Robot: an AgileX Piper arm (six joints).
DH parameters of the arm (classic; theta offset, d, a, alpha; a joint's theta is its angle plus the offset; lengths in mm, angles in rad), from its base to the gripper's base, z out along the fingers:
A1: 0 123 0 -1.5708
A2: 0.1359 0 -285.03 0
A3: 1.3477 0 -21.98 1.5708
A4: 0 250.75 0 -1.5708
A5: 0 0 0 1.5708
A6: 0 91 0 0
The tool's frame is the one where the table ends.
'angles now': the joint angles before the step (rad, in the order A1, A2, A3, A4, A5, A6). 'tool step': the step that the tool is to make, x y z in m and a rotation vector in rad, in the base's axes. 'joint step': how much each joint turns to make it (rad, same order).
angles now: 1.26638 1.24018 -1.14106 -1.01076 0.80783 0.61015
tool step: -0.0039 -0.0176 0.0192 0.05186 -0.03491 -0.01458
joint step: -0.00025 -0.06144 -0.01185 -0.01428 0.01883 -0.00558
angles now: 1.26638 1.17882 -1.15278 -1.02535 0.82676 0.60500
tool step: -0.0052 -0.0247 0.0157 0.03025 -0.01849 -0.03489
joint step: 0.00009 -0.07499 -0.00271 0.00482 0.05153 -0.02559
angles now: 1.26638 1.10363 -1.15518 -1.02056 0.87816 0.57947
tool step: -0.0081 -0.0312 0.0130 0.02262 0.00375 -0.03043
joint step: -0.00022 -0.09342 0.00190 0.03791 0.06493 -0.05420
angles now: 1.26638 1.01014 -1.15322 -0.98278 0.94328 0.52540
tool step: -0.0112 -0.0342 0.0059 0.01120 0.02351 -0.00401
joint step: -0.00057 -0.10926 0.01738 0.06863 0.05988 -0.07944
